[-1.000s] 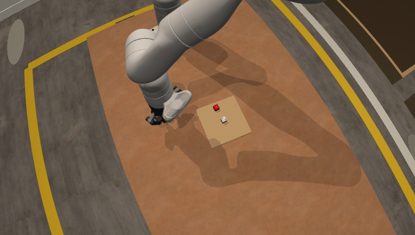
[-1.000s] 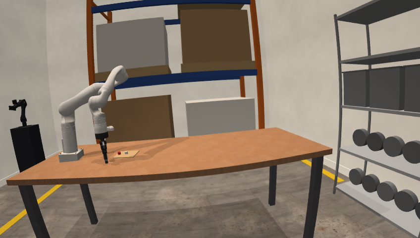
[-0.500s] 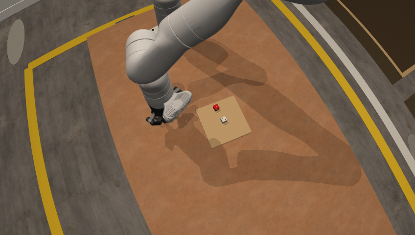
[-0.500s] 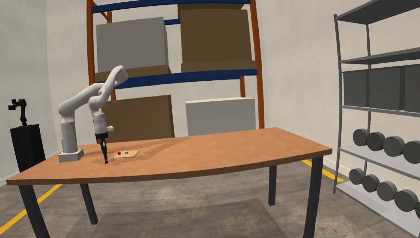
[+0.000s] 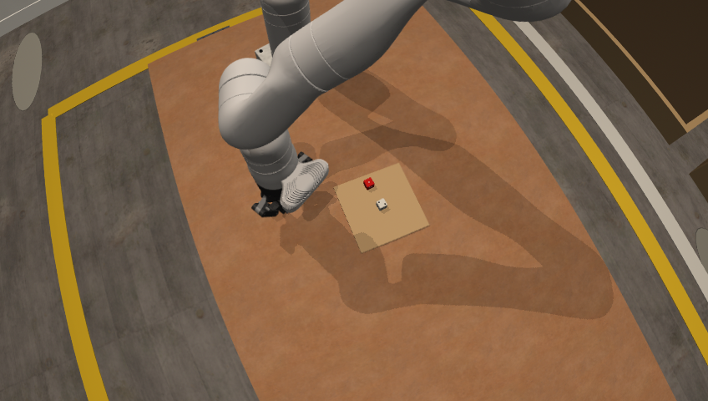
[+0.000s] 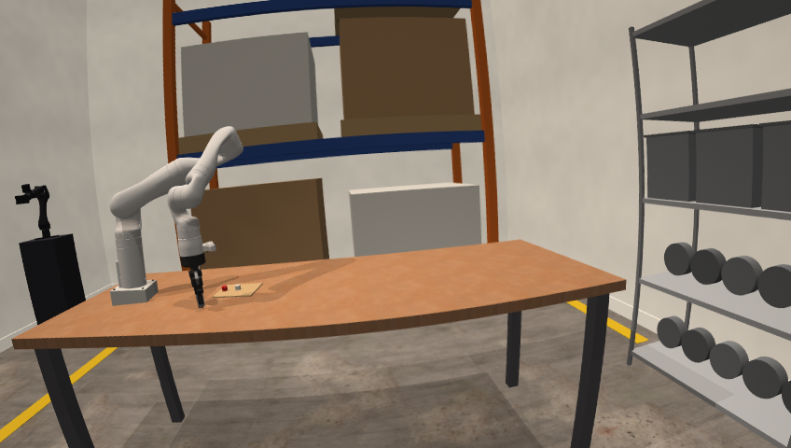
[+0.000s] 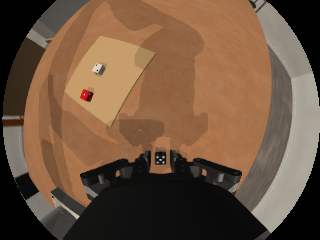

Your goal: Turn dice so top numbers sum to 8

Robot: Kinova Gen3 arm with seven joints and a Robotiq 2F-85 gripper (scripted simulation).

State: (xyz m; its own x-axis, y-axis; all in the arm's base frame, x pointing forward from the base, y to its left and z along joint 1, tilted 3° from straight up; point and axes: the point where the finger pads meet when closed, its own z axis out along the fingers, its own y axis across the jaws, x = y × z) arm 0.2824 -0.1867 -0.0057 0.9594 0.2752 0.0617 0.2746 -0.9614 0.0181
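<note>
Now: the black die 2 cm below my hand. The rest, counted from my hand: red die 14 cm to the left, 6 cm ahead, 1 cm below; then tan mat 14 cm to the left, 11 cm ahead, 2 cm below; then white die 14 cm to the left, 11 cm ahead, 1 cm below.
</note>
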